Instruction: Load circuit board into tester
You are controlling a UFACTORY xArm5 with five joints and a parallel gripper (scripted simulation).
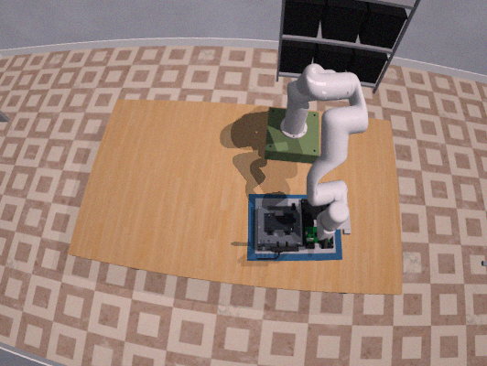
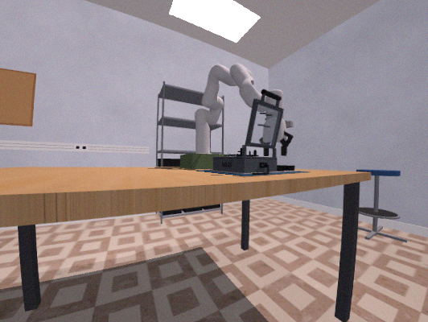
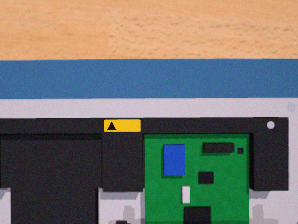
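The green circuit board is 60 mm below my hand. From my hand the other things lie so: tester lid: 160 mm to the right, 100 mm ahead, 100 mm above; then tester: 130 mm to the right, 30 mm above.
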